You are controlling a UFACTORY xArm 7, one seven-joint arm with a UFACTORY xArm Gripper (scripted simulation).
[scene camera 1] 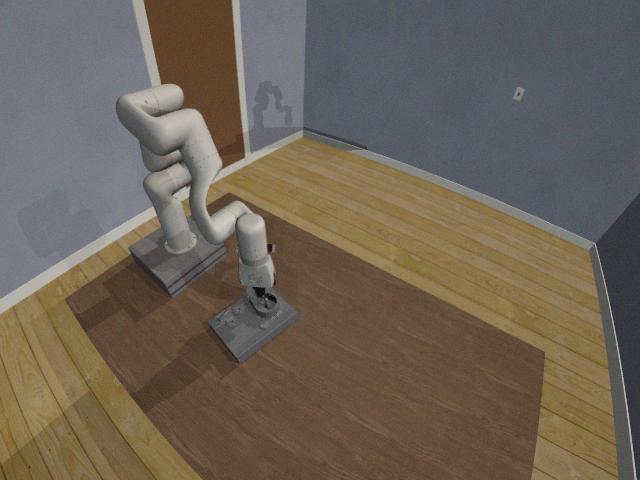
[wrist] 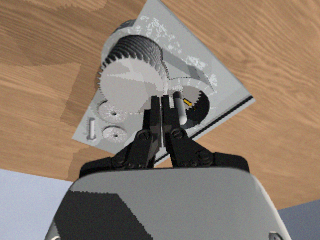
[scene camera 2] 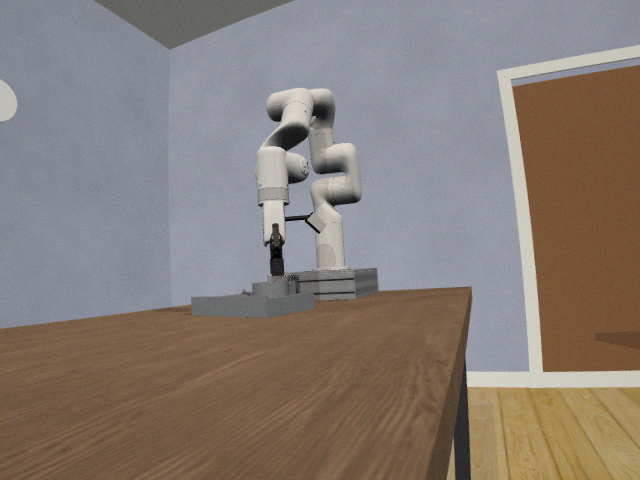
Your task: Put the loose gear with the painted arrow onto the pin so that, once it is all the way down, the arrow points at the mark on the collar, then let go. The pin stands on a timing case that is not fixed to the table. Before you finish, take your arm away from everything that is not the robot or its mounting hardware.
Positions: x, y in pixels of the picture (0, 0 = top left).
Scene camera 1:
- my gripper: 260, 294
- grey timing case: 242, 341
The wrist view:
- my gripper: 160, 107
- grey timing case: 148, 45
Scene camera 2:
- my gripper: 277, 275
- grey timing case: 264, 302
